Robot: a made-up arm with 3 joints. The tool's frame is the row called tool. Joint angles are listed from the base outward. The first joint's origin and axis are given. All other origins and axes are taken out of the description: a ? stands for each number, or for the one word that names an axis. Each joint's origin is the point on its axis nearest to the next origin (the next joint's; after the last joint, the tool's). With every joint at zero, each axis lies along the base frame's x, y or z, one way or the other. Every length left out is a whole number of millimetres.
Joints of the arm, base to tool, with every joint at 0 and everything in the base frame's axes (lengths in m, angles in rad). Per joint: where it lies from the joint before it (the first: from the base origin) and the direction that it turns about. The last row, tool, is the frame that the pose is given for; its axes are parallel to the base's.
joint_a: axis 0 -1 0 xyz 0.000 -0.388 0.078
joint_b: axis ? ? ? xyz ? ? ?
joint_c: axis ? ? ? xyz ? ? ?
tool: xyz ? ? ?
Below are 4 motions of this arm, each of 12 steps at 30 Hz.
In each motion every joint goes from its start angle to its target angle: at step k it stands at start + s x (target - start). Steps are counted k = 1, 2, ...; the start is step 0. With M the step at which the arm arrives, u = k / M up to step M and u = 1 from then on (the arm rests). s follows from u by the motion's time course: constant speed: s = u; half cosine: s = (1 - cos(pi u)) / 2; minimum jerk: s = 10 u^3 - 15 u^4 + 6 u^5.
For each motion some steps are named. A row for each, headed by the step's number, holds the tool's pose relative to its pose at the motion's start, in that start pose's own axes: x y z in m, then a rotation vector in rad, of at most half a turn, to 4 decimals.
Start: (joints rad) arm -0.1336 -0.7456 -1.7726
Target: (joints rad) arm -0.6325 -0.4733 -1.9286
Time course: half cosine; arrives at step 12
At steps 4, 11, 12:
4: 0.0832 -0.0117 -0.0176 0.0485 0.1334 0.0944
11: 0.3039 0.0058 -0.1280 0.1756 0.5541 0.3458
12: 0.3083 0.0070 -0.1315 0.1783 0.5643 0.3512

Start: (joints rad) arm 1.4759 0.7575 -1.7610
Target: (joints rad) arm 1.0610 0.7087 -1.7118
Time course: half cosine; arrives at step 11
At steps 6, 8, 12:
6: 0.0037 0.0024 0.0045 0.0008 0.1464 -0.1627
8: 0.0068 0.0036 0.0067 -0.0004 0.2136 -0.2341
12: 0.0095 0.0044 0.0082 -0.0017 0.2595 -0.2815

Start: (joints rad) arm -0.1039 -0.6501 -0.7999
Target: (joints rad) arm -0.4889 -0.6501 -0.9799
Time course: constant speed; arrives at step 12
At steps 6, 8, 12:
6: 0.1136 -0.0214 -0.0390 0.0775 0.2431 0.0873
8: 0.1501 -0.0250 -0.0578 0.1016 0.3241 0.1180
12: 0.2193 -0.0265 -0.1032 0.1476 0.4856 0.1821

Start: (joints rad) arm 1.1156 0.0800 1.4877
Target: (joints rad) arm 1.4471 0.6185 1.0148
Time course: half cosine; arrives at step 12
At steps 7, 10, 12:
7: 0.0070 0.1426 0.0909 -0.3163 0.0916 -0.1278
10: 0.0053 0.2129 0.1144 -0.4439 0.1362 -0.2453
12: 0.0049 0.2278 0.1180 -0.4689 0.1459 -0.2757

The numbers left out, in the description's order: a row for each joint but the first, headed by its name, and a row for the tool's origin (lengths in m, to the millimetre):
joint_b: axis 0 0 -1, xyz 0.075 0.000 -0.017
joint_c: axis 0 -1 0, xyz -0.042 -0.350 0.000
tool: xyz -0.042 0.000 0.337

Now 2 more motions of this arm.
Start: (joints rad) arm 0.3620 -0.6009 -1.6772
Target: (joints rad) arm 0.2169 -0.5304 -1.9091
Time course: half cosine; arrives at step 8
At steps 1, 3, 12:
1: 0.0059 -0.0007 -0.0003 0.0023 0.0134 0.0034
3: 0.0481 -0.0052 -0.0048 0.0180 0.1088 0.0278
12: 0.1541 -0.0093 -0.0319 0.0517 0.3542 0.0918

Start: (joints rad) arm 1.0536 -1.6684 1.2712
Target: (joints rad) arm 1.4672 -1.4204 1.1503
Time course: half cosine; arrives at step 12
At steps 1, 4, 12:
1: 0.0034 0.0019 0.0024 -0.0061 0.0027 0.0054
4: 0.0472 0.0316 0.0337 -0.0908 0.0371 0.0789
12: 0.1547 0.1644 0.1094 -0.3750 0.1076 0.3020

